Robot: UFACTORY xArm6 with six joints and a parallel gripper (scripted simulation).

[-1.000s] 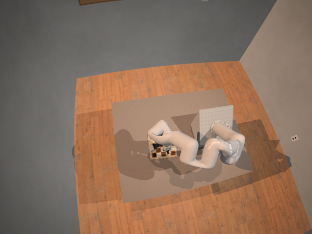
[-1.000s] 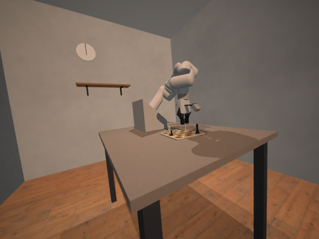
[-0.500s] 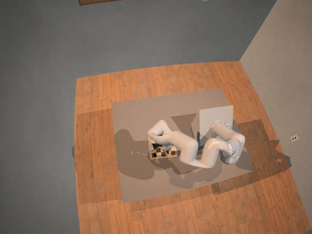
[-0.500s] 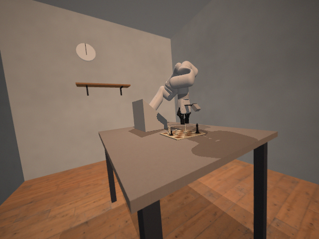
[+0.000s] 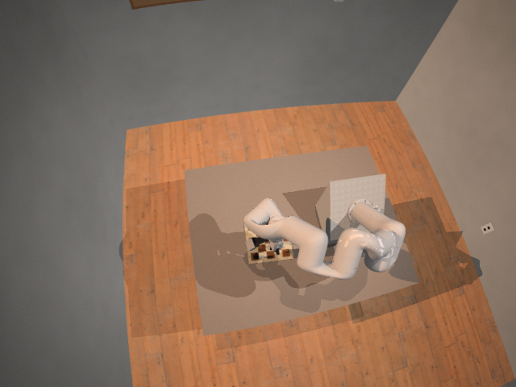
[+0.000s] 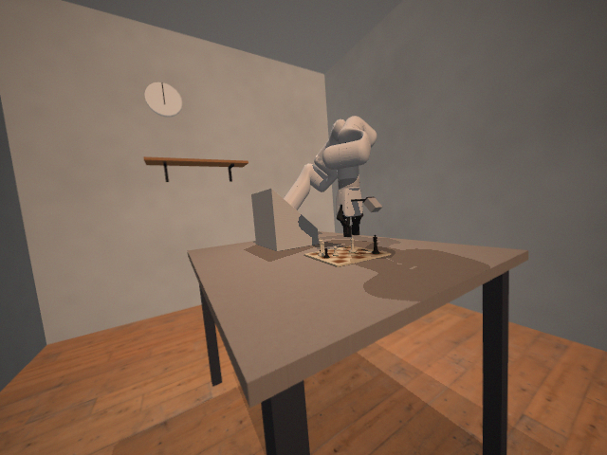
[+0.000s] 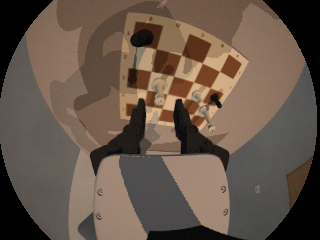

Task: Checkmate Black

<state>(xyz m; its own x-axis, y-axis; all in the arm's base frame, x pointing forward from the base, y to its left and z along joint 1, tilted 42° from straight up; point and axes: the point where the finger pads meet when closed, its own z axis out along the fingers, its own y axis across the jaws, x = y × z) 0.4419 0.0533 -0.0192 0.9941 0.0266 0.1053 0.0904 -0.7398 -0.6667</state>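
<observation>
The chessboard lies 80 mm below my hand and 40 mm to the right of it. The rest, counted from my hand: black pawn (120 mm to the right, 60 mm below, 10 mm behind); tall black piece (80 mm ahead, 50 mm below, 30 mm to the left).
</observation>
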